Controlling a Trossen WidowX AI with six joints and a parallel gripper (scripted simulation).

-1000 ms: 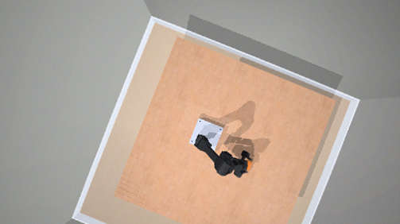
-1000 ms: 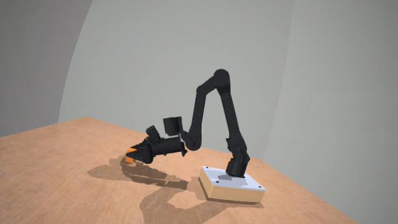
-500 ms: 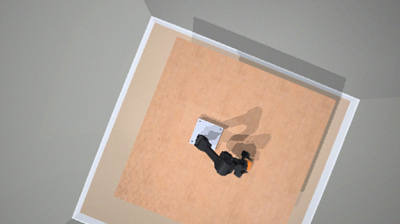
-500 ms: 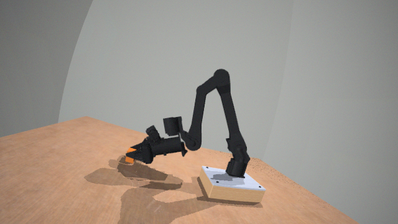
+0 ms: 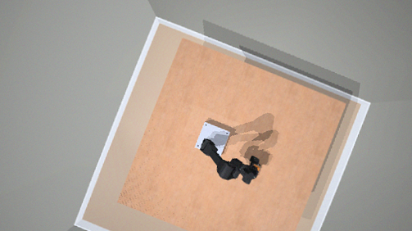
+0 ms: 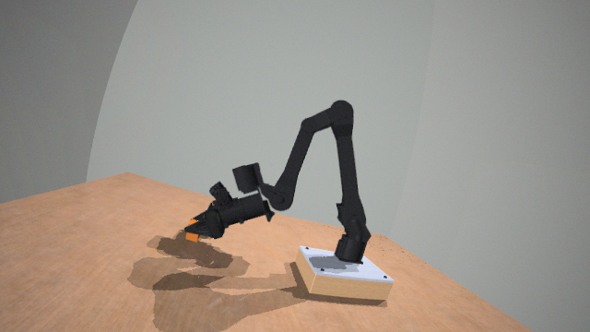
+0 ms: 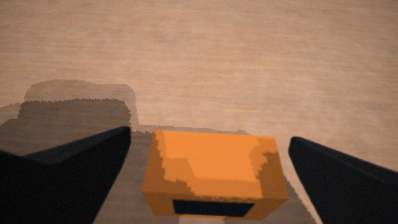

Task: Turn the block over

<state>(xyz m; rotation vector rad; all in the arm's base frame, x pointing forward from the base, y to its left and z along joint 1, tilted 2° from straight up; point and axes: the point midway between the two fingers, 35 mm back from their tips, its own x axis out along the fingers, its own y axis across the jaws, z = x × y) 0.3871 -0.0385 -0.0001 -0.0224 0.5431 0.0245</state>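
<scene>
My gripper tip is 3 cm past the block and 1 cm above it.
</scene>
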